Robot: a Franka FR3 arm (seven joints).
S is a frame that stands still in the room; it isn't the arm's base.
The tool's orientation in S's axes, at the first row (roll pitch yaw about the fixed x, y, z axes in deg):
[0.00 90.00 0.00]
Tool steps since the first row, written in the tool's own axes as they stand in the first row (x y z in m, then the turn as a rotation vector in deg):
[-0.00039 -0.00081 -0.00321 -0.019 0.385 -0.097]
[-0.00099 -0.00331 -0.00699 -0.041 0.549 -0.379]
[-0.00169 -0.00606 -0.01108 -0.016 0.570 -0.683]
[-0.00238 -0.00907 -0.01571 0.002 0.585 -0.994]
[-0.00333 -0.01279 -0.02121 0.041 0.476 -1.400]
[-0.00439 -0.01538 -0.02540 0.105 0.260 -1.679]
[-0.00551 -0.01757 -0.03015 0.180 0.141 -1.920]
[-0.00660 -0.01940 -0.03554 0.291 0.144 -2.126]
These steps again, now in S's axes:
[-0.00321 -0.00081 0.00039 -0.097 0.385 0.019]
[-0.00699 -0.00331 0.00099 -0.379 0.549 0.041]
[-0.01108 -0.00606 0.00169 -0.683 0.570 0.016]
[-0.01571 -0.00907 0.00238 -0.994 0.585 -0.002]
[-0.02121 -0.01279 0.00333 -1.400 0.476 -0.041]
[-0.02540 -0.01538 0.00439 -1.679 0.260 -0.105]
[-0.03015 -0.01757 0.00551 -1.920 0.141 -0.180]
[-0.03554 -0.01940 0.00660 -2.126 0.144 -0.291]

